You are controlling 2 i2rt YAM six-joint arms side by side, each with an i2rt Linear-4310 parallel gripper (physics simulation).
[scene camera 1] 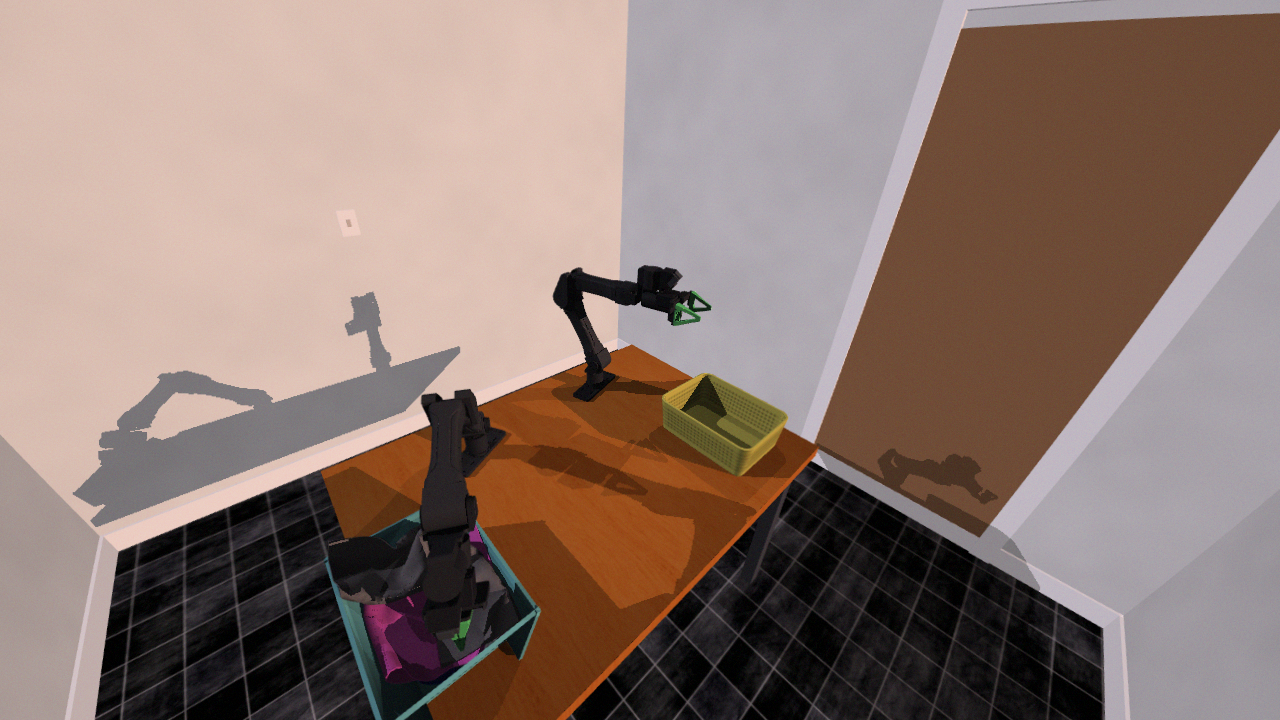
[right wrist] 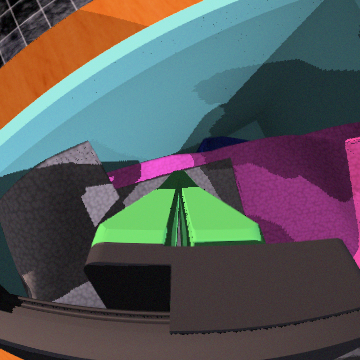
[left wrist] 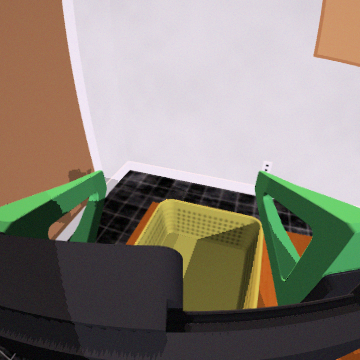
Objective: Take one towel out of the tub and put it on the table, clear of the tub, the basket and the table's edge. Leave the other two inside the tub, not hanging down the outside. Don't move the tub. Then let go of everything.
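Note:
The teal tub stands at the lower left of scene camera 1. A magenta towel and a grey towel lie bunched in it; the grey one reaches the tub's left rim. A small piece of navy cloth shows behind the magenta one. My right gripper is inside the tub, its fingers shut together over grey cloth; I see no cloth plainly pinched between them. My left gripper is open and empty, high above the table's far side.
The yellow basket stands at the table's far right edge, below my left gripper. The wooden table runs between tub and basket. My right arm reaches over the tub's rim.

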